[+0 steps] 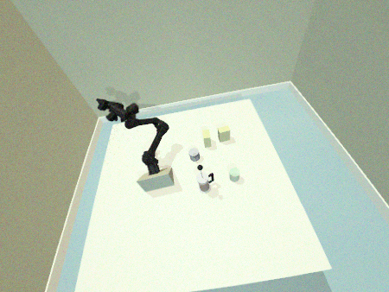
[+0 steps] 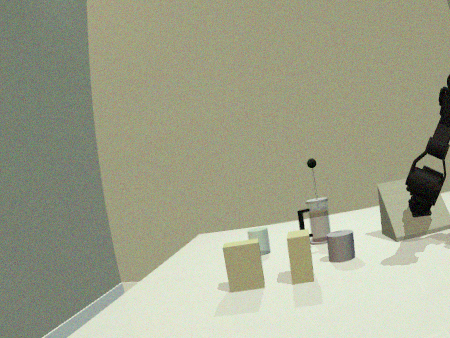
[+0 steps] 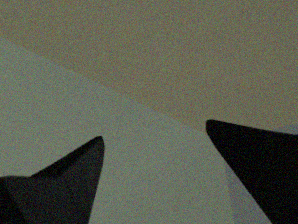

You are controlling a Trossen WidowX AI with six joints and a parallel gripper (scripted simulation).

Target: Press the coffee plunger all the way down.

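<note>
My gripper tip is 550 mm short of the glass coffee press, 470 mm to the left of it and 340 mm above it. Round my gripper tip: pale green cylinder: 740 mm ahead, 450 mm to the right, 420 mm below.
</note>
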